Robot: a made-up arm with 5 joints. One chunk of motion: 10 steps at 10 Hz.
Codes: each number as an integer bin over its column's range. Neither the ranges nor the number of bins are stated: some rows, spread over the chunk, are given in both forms.
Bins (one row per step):
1: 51 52 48 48 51 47
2: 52 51 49 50 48 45
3: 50 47 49 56 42 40
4: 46 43 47 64 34 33
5: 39 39 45 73 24 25
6: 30 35 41 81 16 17
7: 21 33 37 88 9 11
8: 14 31 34 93 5 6
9: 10 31 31 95 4 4
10: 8 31 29 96 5 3
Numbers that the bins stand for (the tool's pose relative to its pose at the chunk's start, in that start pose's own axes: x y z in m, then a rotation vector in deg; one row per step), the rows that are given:
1: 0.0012 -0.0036 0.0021 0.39 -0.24 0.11
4: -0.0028 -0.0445 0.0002 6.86 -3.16 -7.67
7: -0.0230 -0.0900 -0.0190 16.56 -7.45 -19.89
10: -0.0335 -0.0991 -0.0343 19.79 -8.14 -24.33
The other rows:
2: 0.0020 -0.0082 0.0040 1.20 -0.76 -1.00
3: 0.0004 -0.0264 0.0040 3.63 -1.79 -3.78
5: -0.0085 -0.0627 -0.0036 10.49 -4.88 -12.11
6: -0.0158 -0.0809 -0.0113 13.73 -6.25 -16.56
8: -0.0287 -0.0991 -0.0247 18.58 -8.14 -22.67
9: -0.0319 -0.0991 -0.0305 19.38 -8.31 -23.78

